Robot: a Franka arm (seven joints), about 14 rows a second.
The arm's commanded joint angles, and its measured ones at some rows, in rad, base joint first. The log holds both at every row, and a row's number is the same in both.
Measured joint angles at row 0:
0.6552 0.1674 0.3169 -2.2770 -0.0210 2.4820 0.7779
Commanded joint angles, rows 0 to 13:
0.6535 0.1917 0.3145 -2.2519 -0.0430 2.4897 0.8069
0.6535 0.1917 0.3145 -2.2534 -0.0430 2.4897 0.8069
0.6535 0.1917 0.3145 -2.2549 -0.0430 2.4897 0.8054
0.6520 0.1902 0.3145 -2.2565 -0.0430 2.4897 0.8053
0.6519 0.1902 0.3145 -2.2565 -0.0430 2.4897 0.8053
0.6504 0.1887 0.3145 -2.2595 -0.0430 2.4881 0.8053
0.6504 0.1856 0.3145 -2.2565 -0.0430 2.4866 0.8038
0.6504 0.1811 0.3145 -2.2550 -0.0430 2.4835 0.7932
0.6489 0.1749 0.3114 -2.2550 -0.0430 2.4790 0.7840
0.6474 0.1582 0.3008 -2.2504 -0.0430 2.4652 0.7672
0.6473 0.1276 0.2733 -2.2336 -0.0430 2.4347 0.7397
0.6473 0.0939 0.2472 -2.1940 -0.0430 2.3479 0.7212
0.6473 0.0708 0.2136 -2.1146 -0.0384 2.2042 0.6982
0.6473 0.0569 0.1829 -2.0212 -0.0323 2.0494 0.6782
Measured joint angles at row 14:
0.6507 0.1259 0.2341 -2.1674 -0.0360 2.2913 0.7325
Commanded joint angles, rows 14 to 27:
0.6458 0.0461 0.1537 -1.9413 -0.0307 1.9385 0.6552
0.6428 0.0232 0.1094 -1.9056 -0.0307 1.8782 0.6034
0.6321 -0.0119 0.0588 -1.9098 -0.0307 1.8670 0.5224
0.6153 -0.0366 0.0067 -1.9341 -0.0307 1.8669 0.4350
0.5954 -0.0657 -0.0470 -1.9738 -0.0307 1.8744 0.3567
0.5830 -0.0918 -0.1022 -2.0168 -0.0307 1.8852 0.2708
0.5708 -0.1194 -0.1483 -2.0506 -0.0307 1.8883 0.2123
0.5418 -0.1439 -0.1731 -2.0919 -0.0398 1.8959 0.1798
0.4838 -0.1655 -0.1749 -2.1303 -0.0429 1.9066 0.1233
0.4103 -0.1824 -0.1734 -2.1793 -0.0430 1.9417 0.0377
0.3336 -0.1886 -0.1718 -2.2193 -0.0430 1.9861 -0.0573
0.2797 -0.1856 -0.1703 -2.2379 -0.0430 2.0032 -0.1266
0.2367 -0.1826 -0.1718 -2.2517 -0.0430 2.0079 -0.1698
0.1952 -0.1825 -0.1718 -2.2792 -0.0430 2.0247 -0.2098
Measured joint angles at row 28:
0.2639 -0.1397 -0.1882 -2.2145 -0.0395 1.9906 -0.1279
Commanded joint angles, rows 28 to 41:
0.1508 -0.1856 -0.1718 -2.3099 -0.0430 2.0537 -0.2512
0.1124 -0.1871 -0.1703 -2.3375 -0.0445 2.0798 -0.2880
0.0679 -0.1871 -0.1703 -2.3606 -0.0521 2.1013 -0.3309
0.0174 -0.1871 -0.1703 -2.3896 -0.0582 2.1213 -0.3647
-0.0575 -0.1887 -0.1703 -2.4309 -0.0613 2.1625 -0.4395
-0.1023 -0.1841 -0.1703 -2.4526 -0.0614 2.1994 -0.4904
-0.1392 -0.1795 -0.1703 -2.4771 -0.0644 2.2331 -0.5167
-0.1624 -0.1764 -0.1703 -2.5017 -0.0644 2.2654 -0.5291
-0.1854 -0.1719 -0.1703 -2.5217 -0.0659 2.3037 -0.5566
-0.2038 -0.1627 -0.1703 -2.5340 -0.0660 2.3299 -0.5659
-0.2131 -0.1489 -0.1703 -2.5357 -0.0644 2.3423 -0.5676
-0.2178 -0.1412 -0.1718 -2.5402 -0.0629 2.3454 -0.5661
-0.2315 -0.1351 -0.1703 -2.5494 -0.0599 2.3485 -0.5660
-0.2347 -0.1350 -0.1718 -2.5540 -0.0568 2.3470 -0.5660
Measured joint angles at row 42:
-0.2111 -0.1300 -0.1842 -2.5416 -0.0551 2.3321 -0.5494
